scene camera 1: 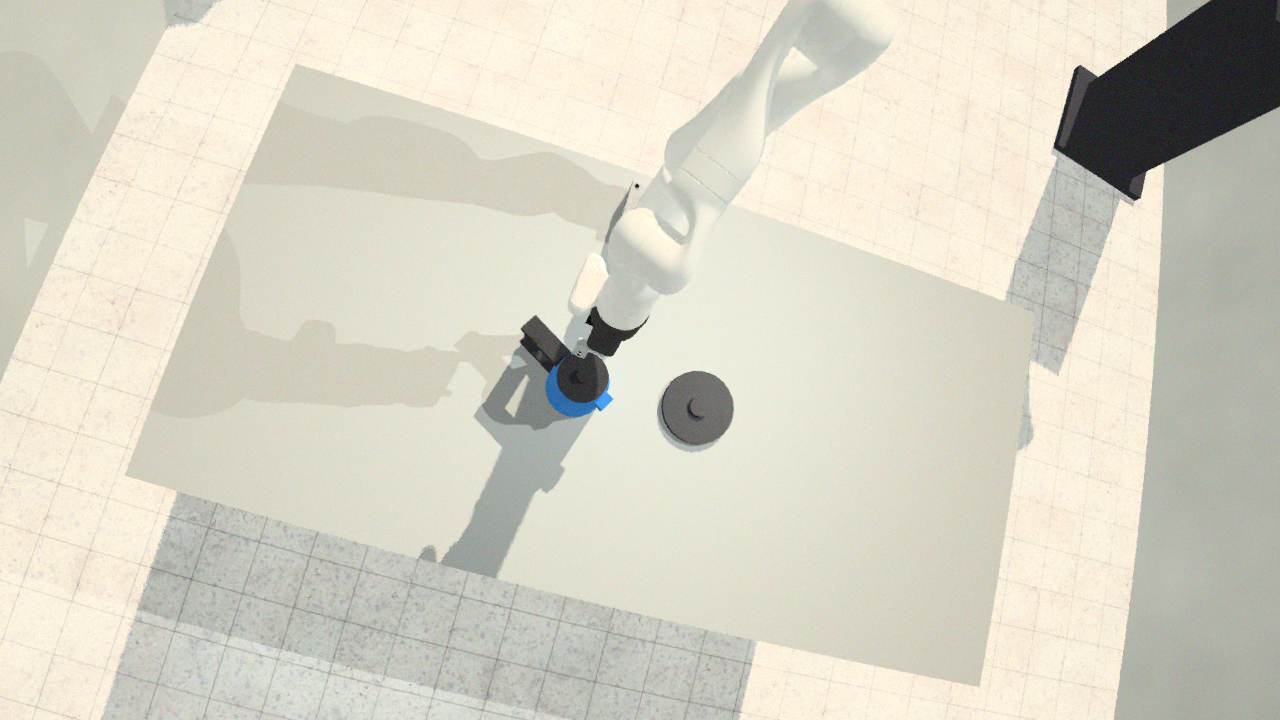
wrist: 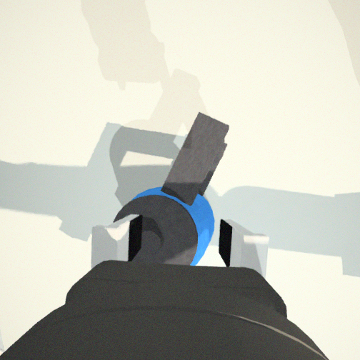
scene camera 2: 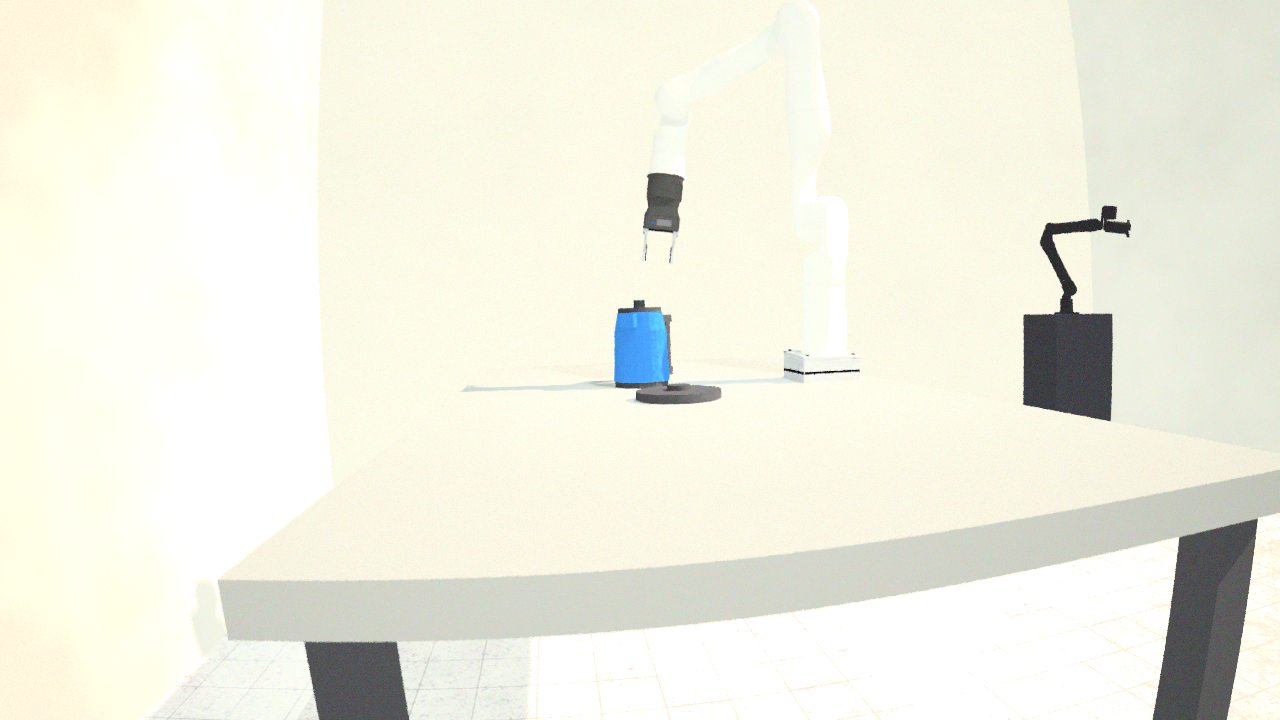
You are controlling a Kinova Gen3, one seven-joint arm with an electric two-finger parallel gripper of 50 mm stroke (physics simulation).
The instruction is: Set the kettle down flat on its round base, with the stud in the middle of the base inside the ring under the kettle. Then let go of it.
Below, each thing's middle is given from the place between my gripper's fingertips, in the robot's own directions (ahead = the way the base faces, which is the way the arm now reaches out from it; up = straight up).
The blue kettle [scene camera 1: 575,387] is 40 mm ahead of my hand and 170 mm below it. The rest, counted from my hand: round dark base [scene camera 1: 697,407] (40 mm behind, 270 mm to the left, 250 mm below).
